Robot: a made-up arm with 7 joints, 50 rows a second.
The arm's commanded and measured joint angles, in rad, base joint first. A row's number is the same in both.
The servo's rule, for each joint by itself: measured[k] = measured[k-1] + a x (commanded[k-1-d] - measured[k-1]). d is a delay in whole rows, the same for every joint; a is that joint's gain. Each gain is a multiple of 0.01, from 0.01 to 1. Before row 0 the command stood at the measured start. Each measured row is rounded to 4 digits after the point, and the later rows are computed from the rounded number. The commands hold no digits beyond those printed.
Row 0, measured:
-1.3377, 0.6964, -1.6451, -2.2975, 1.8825, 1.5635, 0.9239
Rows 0 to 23, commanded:
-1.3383, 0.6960, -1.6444, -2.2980, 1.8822, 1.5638, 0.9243
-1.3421, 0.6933, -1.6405, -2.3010, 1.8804, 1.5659, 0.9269
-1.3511, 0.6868, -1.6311, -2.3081, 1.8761, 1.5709, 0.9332
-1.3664, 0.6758, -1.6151, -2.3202, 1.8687, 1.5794, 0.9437
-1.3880, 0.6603, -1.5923, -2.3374, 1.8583, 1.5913, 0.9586
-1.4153, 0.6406, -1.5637, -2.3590, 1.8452, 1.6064, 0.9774
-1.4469, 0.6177, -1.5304, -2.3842, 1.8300, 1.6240, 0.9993
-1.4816, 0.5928, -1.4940, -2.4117, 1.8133, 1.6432, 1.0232
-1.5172, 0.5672, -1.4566, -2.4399, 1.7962, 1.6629, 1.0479
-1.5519, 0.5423, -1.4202, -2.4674, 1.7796, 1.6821, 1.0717
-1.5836, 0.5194, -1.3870, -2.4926, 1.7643, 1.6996, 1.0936
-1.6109, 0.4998, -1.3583, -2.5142, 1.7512, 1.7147, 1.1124
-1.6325, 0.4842, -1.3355, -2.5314, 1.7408, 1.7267, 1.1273
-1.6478, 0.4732, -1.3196, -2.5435, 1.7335, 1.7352, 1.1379
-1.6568, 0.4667, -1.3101, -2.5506, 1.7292, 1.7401, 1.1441
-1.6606, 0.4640, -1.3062, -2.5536, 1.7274, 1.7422, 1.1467
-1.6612, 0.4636, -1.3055, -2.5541, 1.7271, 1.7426, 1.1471
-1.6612, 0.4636, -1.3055, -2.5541, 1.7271, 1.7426, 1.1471
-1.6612, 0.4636, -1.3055, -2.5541, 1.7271, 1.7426, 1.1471
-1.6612, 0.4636, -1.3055, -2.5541, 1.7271, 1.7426, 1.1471
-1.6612, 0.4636, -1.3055, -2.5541, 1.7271, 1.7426, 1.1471
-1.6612, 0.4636, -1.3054, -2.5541, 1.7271, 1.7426, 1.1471
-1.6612, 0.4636, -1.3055, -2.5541, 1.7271, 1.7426, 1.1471
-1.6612, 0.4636, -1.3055, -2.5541, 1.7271, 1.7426, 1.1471
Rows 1 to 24, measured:
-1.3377, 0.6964, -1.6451, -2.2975, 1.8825, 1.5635, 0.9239
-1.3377, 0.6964, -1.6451, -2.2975, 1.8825, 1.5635, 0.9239
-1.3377, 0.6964, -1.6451, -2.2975, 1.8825, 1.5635, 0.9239
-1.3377, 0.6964, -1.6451, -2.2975, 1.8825, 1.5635, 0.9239
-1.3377, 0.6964, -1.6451, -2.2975, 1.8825, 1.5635, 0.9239
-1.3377, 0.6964, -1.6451, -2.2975, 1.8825, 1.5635, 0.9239
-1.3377, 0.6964, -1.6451, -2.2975, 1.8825, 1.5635, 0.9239
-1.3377, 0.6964, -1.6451, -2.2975, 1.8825, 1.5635, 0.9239
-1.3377, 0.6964, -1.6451, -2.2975, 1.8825, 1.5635, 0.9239
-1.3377, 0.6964, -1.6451, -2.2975, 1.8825, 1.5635, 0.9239
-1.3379, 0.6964, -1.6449, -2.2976, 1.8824, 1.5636, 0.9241
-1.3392, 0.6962, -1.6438, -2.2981, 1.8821, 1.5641, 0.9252
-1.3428, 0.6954, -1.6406, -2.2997, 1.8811, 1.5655, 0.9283
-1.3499, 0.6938, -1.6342, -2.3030, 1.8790, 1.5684, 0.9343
-1.3613, 0.6911, -1.6237, -2.3085, 1.8755, 1.5732, 0.9438
-1.3775, 0.6871, -1.6087, -2.3166, 1.8703, 1.5802, 0.9569
-1.3983, 0.6815, -1.5891, -2.3274, 1.8634, 1.5894, 0.9734
-1.4233, 0.6744, -1.5653, -2.3409, 1.8549, 1.6007, 0.9928
-1.4515, 0.6658, -1.5381, -2.3567, 1.8449, 1.6138, 1.0143
-1.4816, 0.6559, -1.5086, -2.3744, 1.8338, 1.6281, 1.0367
-1.5122, 0.6450, -1.4782, -2.3933, 1.8220, 1.6431, 1.0589
-1.5418, 0.6334, -1.4482, -2.4126, 1.8100, 1.6581, 1.0798
-1.5690, 0.6215, -1.4200, -2.4316, 1.7982, 1.6725, 1.0983
-1.5926, 0.6096, -1.3949, -2.4495, 1.7872, 1.6857, 1.1137
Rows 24 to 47, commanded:
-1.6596, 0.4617, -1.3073, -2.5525, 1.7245, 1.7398, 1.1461
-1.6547, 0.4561, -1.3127, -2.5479, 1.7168, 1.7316, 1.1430
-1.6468, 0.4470, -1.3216, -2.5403, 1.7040, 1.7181, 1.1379
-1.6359, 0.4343, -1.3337, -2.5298, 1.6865, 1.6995, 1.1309
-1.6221, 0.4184, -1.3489, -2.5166, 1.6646, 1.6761, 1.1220
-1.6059, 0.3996, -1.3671, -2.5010, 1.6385, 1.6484, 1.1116
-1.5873, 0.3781, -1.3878, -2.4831, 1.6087, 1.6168, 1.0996
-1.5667, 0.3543, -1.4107, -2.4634, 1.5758, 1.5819, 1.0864
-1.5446, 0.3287, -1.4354, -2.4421, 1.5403, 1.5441, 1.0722
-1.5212, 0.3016, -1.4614, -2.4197, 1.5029, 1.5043, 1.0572
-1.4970, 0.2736, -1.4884, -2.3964, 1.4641, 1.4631, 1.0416
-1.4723, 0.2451, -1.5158, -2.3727, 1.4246, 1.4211, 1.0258
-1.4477, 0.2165, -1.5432, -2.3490, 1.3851, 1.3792, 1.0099
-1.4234, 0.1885, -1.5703, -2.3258, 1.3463, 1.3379, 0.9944
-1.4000, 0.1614, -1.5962, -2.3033, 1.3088, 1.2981, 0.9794
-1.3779, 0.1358, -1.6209, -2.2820, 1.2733, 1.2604, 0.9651
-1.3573, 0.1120, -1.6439, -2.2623, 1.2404, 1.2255, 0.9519
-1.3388, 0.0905, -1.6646, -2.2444, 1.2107, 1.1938, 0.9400
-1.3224, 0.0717, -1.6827, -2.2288, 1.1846, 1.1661, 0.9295
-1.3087, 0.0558, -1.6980, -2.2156, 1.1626, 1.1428, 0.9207
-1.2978, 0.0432, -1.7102, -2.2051, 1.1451, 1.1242, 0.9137
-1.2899, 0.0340, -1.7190, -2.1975, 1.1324, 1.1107, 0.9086
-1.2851, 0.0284, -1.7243, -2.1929, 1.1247, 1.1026, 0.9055
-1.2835, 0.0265, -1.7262, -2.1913, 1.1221, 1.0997, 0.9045
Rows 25 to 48, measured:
-1.6119, 0.5982, -1.3737, -2.4657, 1.7773, 1.6971, 1.1256
-1.6265, 0.5875, -1.3568, -2.4798, 1.7688, 1.7066, 1.1338
-1.6369, 0.5776, -1.3440, -2.4917, 1.7617, 1.7142, 1.1390
-1.6442, 0.5685, -1.3344, -2.5017, 1.7558, 1.7202, 1.1422
-1.6493, 0.5601, -1.3272, -2.5101, 1.7509, 1.7249, 1.1441
-1.6529, 0.5524, -1.3218, -2.5171, 1.7469, 1.7286, 1.1453
-1.6554, 0.5453, -1.3177, -2.5230, 1.7435, 1.7315, 1.1460
-1.6571, 0.5388, -1.3146, -2.5280, 1.7407, 1.7338, 1.1464
-1.6583, 0.5328, -1.3123, -2.5322, 1.7384, 1.7356, 1.1467
-1.6592, 0.5273, -1.3106, -2.5357, 1.7365, 1.7371, 1.1469
-1.6593, 0.5221, -1.3098, -2.5384, 1.7345, 1.7377, 1.1466
-1.6579, 0.5168, -1.3105, -2.5399, 1.7315, 1.7364, 1.1452
-1.6546, 0.5112, -1.3133, -2.5400, 1.7268, 1.7326, 1.1424
-1.6490, 0.5050, -1.3184, -2.5384, 1.7199, 1.7256, 1.1379
-1.6409, 0.4981, -1.3260, -2.5349, 1.7105, 1.7152, 1.1317
-1.6304, 0.4902, -1.3363, -2.5295, 1.6983, 1.7012, 1.1239
-1.6175, 0.4812, -1.3492, -2.5221, 1.6831, 1.6835, 1.1144
-1.6023, 0.4710, -1.3646, -2.5127, 1.6649, 1.6622, 1.1035
-1.5850, 0.4596, -1.3823, -2.5014, 1.6437, 1.6374, 1.0913
-1.5659, 0.4470, -1.4021, -2.4883, 1.6198, 1.6094, 1.0780
-1.5452, 0.4331, -1.4237, -2.4736, 1.5933, 1.5787, 1.0638
-1.5233, 0.4181, -1.4467, -2.4575, 1.5646, 1.5456, 1.0490
-1.5006, 0.4020, -1.4708, -2.4401, 1.5341, 1.5107, 1.0338
-1.4774, 0.3849, -1.4957, -2.4218, 1.5022, 1.4744, 1.0184

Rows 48 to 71, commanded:
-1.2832, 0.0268, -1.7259, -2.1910, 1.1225, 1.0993, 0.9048
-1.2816, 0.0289, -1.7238, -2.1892, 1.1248, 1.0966, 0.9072
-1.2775, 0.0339, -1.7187, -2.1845, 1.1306, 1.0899, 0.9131
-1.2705, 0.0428, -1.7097, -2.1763, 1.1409, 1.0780, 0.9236
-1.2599, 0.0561, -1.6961, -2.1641, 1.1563, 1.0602, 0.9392
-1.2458, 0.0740, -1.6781, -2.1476, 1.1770, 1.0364, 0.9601
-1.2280, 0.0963, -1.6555, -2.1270, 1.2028, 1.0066, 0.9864
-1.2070, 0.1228, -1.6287, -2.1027, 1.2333, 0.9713, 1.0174
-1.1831, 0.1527, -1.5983, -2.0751, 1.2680, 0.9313, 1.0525
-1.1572, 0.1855, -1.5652, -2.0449, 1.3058, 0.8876, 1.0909
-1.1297, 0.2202, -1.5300, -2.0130, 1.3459, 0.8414, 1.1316
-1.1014, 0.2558, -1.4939, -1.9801, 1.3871, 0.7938, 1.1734
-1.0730, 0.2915, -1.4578, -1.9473, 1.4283, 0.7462, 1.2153
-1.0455, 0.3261, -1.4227, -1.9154, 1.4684, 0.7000, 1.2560
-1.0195, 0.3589, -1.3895, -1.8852, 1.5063, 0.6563, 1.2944
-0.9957, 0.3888, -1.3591, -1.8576, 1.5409, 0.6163, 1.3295
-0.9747, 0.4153, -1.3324, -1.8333, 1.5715, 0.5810, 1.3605
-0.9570, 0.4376, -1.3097, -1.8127, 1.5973, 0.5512, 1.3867
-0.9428, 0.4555, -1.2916, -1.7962, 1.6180, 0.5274, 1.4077
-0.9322, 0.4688, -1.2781, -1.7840, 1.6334, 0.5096, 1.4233
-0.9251, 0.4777, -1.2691, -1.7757, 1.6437, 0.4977, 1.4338
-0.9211, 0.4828, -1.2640, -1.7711, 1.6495, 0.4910, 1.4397
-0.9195, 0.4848, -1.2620, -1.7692, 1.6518, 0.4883, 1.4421
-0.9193, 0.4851, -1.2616, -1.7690, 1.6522, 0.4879, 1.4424
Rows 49 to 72, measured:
-1.4542, 0.3670, -1.5208, -2.4028, 1.4693, 1.4374, 1.0032
-1.4313, 0.3485, -1.5458, -2.3835, 1.4360, 1.4002, 0.9883
-1.4091, 0.3296, -1.5703, -2.3641, 1.4027, 1.3635, 0.9741
-1.3880, 0.3105, -1.5939, -2.3449, 1.3701, 1.3279, 0.9608
-1.3683, 0.2914, -1.6161, -2.3263, 1.3386, 1.2939, 0.9486
-1.3504, 0.2726, -1.6366, -2.3086, 1.3087, 1.2622, 0.9377
-1.3346, 0.2542, -1.6550, -2.2920, 1.2809, 1.2332, 0.9283
-1.3212, 0.2366, -1.6710, -2.2769, 1.2557, 1.2075, 0.9206
-1.3104, 0.2199, -1.6843, -2.2635, 1.2334, 1.1855, 0.9147
-1.3023, 0.2044, -1.6948, -2.2519, 1.2145, 1.1675, 0.9107
-1.2966, 0.1902, -1.7026, -2.2422, 1.1989, 1.1532, 0.9084
-1.2921, 0.1773, -1.7079, -2.2337, 1.1863, 1.1413, 0.9079
-1.2877, 0.1658, -1.7106, -2.2258, 1.1768, 1.1305, 0.9099
-1.2825, 0.1560, -1.7104, -2.2179, 1.1707, 1.1195, 0.9152
-1.2757, 0.1480, -1.7068, -2.2093, 1.1683, 1.1070, 0.9246
-1.2667, 0.1421, -1.6996, -2.1994, 1.1698, 1.0922, 0.9384
-1.2551, 0.1384, -1.6886, -2.1878, 1.1754, 1.0742, 0.9571
-1.2407, 0.1372, -1.6736, -2.1742, 1.1852, 1.0526, 0.9806
-1.2234, 0.1384, -1.6548, -2.1583, 1.1993, 1.0271, 1.0086
-1.2035, 0.1422, -1.6324, -2.1402, 1.2174, 0.9978, 1.0407
-1.1814, 0.1484, -1.6068, -2.1198, 1.2392, 0.9650, 1.0762
-1.1574, 0.1570, -1.5786, -2.0974, 1.2643, 0.9290, 1.1141
-1.1321, 0.1678, -1.5484, -2.0734, 1.2922, 0.8906, 1.1536
-1.1061, 0.1805, -1.5170, -2.0481, 1.3222, 0.8506, 1.1935

